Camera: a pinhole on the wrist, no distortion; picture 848 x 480 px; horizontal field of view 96.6 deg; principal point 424.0 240.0 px. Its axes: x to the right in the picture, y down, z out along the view. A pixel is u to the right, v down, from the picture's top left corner.
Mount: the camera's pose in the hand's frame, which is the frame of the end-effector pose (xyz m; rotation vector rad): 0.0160 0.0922 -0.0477 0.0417 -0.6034 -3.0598
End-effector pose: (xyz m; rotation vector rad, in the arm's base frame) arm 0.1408 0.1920 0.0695 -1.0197 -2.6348 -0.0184
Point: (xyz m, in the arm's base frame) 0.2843 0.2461 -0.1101
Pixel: 668 262
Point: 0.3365 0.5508 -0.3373
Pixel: 437 125
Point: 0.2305 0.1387 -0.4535
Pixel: 628 406
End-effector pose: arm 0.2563 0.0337 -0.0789 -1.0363 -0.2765 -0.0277
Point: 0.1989 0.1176 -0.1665
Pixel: 758 313
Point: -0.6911 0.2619 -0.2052
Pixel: outside the picture
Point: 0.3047 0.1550 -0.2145
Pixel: 368 38
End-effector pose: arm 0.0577 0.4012 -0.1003 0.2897 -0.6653 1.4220
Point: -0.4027 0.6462 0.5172
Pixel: 47 210
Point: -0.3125 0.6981 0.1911
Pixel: outside the picture
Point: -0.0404 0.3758 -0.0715
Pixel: 494 421
